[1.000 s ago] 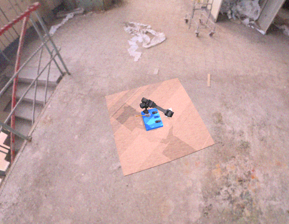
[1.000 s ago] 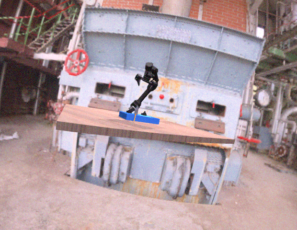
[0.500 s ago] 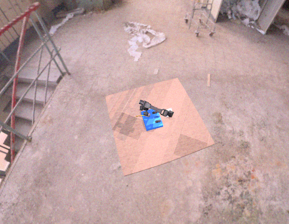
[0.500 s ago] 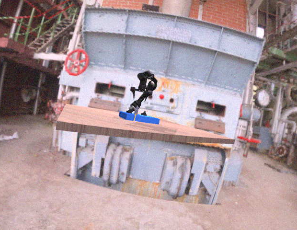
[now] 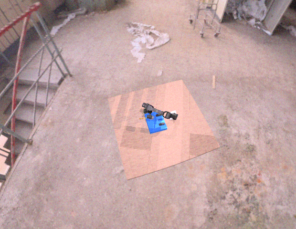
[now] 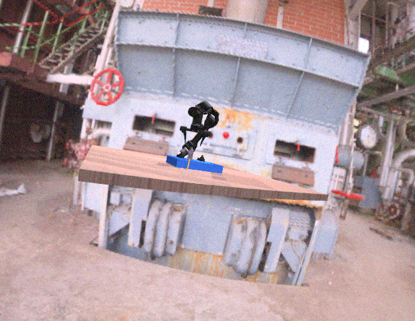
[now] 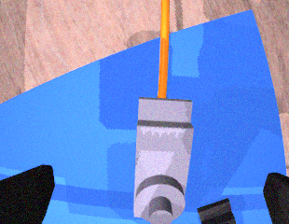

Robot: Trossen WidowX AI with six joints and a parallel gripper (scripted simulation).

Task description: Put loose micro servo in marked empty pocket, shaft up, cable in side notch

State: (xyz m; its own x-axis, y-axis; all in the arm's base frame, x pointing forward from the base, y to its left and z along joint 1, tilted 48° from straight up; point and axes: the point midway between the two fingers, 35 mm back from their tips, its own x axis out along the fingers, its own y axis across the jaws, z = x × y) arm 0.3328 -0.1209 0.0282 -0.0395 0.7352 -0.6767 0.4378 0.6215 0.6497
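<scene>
The blue deck is 12 cm below my gripper tip, 6 cm to the left of it and 2 cm behind it.
</scene>
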